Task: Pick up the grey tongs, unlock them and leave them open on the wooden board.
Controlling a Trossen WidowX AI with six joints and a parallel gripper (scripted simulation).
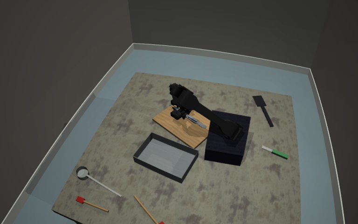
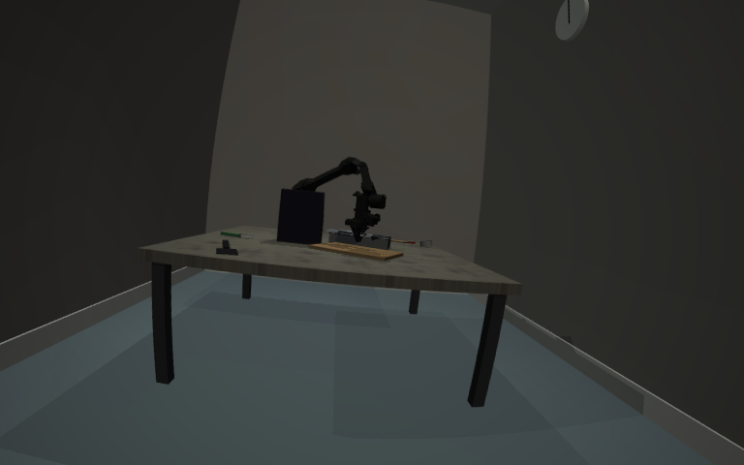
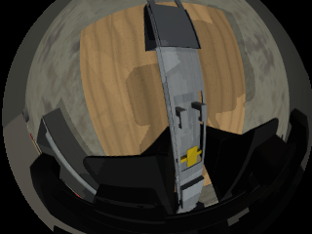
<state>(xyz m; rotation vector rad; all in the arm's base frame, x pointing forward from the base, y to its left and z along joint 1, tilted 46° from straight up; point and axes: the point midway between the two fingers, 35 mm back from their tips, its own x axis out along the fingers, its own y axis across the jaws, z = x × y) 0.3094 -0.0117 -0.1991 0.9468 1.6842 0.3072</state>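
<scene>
The yellow lock piece is 40 mm above my gripper tip. From my gripper tip the other things lie so: black spatula 490 mm behind, 300 mm to the right, 40 mm below; dark roasting tin 300 mm to the left, 20 mm below, 20 mm ahead; wooden board 40 mm below.
</scene>
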